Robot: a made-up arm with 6 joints. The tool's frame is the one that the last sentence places.
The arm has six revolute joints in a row. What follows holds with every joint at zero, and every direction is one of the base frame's.
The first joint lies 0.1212 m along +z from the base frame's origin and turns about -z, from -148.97 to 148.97 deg.
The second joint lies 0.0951 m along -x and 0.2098 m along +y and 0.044 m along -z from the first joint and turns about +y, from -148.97 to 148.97 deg.
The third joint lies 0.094 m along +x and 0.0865 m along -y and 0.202 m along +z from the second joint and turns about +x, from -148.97 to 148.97 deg.
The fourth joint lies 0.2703 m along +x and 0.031 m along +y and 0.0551 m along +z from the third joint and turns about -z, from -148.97 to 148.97 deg.
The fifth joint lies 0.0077 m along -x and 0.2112 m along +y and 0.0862 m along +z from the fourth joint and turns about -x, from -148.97 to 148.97 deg.
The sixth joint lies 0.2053 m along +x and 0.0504 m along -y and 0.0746 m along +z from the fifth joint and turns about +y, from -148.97 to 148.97 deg.
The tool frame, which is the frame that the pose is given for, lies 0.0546 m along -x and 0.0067 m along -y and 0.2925 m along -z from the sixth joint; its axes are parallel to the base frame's.
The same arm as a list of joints. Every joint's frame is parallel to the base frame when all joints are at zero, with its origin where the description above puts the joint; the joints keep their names.
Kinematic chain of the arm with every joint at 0, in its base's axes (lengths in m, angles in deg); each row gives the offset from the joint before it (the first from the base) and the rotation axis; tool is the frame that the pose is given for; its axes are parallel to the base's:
joint 1: xyz 0 0 0.1212 axis -z
joint 2: xyz -0.0951 0.2098 -0.044 axis +y
joint 3: xyz 0.094 -0.0865 0.202 axis +x
joint 4: xyz 0.2703 0.031 0.0551 axis -z
joint 5: xyz -0.0077 0.2112 0.0862 axis -x
joint 6: xyz 0.2053 -0.0504 0.0746 axis +y
tool: xyz -0.0546 -0.0067 -0.2925
Joint limits (deg, base to tool): -148.97..148.97 -148.97..148.97 -148.97..148.97 -148.97..148.97 -148.97..148.97 -148.97..148.97

